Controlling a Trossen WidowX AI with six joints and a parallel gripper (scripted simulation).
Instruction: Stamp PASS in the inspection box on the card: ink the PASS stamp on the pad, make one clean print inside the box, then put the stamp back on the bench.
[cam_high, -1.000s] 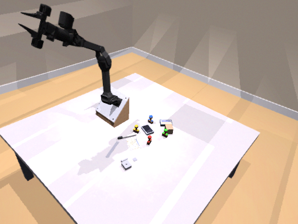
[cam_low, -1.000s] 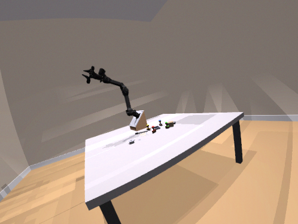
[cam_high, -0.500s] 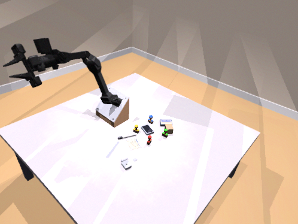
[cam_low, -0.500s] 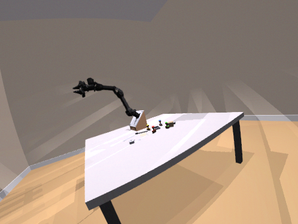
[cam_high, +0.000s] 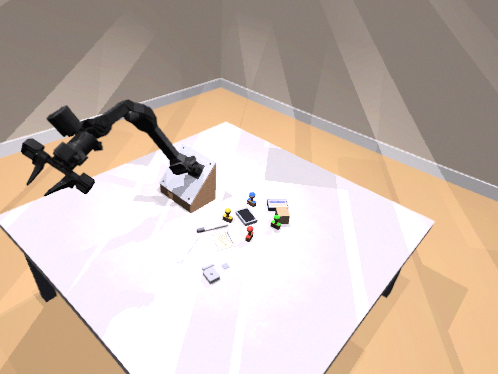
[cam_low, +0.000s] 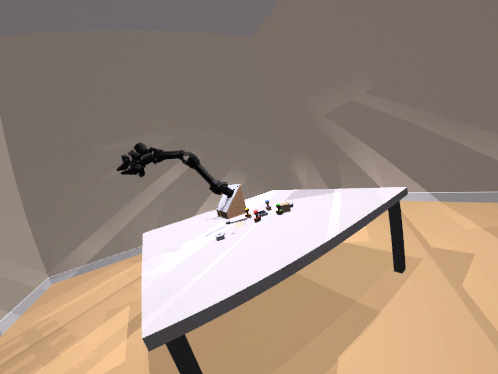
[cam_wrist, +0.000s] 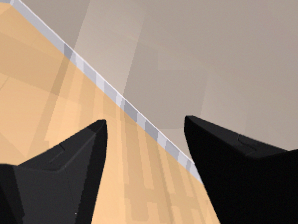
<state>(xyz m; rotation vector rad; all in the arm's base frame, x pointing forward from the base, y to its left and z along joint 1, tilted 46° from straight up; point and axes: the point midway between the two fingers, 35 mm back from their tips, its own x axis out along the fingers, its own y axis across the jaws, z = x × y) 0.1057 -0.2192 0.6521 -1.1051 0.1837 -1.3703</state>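
Right now the green-knobbed stamp is 73 cm to the left of my gripper tip, 43 cm below it and 29 cm ahead of it. Round my gripper tip: small grey block (43 cm below, 35 cm to the left, 27 cm ahead); cream card (53 cm to the left, 45 cm below, 17 cm ahead); pen (53 cm to the left, 44 cm below, 9 cm ahead).
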